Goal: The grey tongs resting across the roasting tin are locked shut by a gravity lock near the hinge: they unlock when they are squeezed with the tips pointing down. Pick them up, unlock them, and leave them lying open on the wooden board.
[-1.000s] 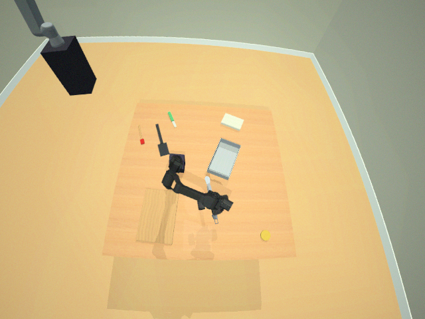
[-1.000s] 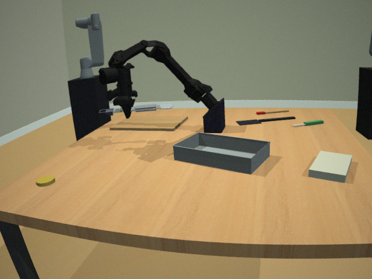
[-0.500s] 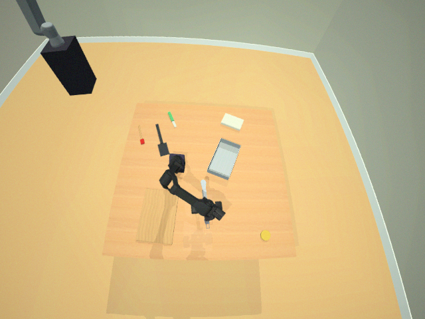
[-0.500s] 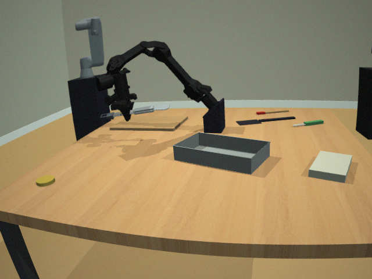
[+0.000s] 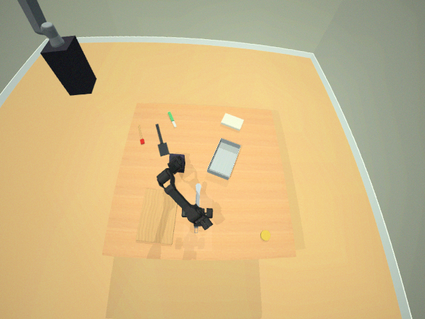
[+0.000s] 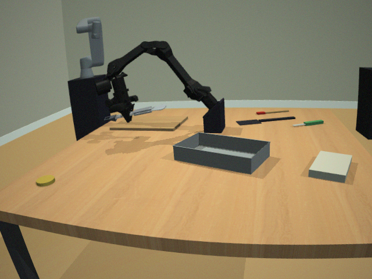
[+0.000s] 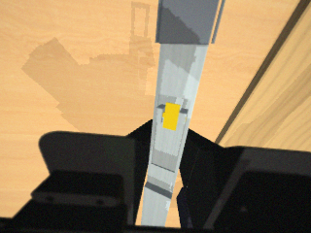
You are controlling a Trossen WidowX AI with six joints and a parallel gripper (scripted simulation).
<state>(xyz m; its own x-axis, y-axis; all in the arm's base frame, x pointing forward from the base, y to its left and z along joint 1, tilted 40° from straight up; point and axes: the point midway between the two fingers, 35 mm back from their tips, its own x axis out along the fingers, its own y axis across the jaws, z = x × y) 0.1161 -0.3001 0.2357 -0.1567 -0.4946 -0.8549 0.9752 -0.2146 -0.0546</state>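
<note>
Right now the wooden board is 26 cm behind my gripper tip, 8 cm below it and 2 cm to the left of it. Also, from my gripper tip: grey roasting tin: 41 cm to the left, 25 cm ahead, 6 cm below; then dark spatula: 62 cm to the left, 24 cm behind, 8 cm below; then yellow lock piece: 3 cm to the right, 3 cm above.
</note>
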